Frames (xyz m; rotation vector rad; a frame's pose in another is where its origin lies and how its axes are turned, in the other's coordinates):
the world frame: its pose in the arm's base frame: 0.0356 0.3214 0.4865 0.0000 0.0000 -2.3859
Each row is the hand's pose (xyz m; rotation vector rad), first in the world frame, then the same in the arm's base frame.
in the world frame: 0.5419 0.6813 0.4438 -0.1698 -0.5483 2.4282
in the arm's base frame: 0.1084 -0.5461 0.9303 -0.4386 -0.0341 0.0912
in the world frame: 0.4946 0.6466 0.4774 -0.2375 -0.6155 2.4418
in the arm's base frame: 0.1191 -0.4884 0.9639 -0.5030 -0.0048 0.1203
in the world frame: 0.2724 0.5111 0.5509 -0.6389 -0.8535 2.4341
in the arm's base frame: 0.1879 -0.2374 1.0374 -0.7739 0.2098 0.2166
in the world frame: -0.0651 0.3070 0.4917 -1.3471 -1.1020 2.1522
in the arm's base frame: 0.2935 0.1426 0.9782 -1.1676 0.6489 0.2361
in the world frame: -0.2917 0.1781 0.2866 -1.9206 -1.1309 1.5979
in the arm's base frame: 0.3700 0.3918 0.7731 -1.4556 1.1315 0.0611
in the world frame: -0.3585 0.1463 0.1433 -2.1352 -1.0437 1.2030
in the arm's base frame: 0.3968 0.4608 0.6298 -1.5538 1.4140 -0.1408
